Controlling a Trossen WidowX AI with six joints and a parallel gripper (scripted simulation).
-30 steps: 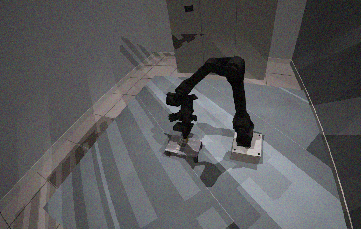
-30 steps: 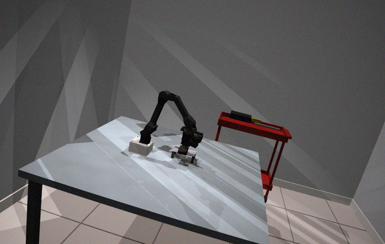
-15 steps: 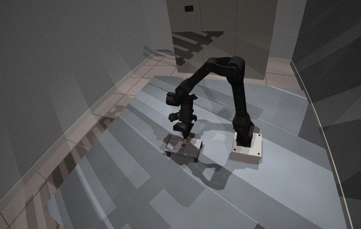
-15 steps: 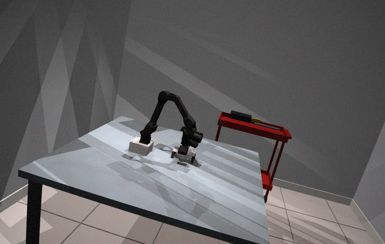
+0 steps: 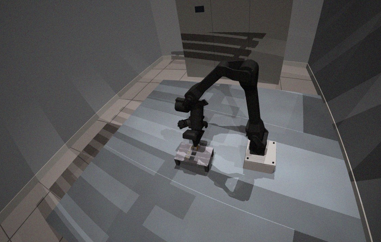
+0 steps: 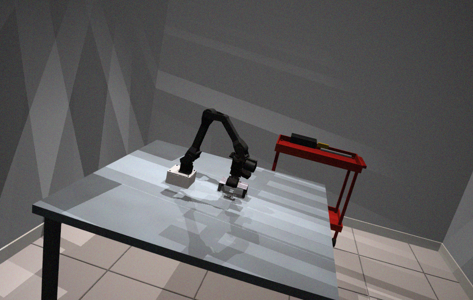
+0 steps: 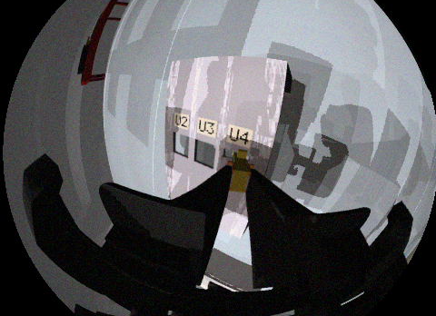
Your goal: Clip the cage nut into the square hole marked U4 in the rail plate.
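Now: gripper tip 1 cm above the cage nut.
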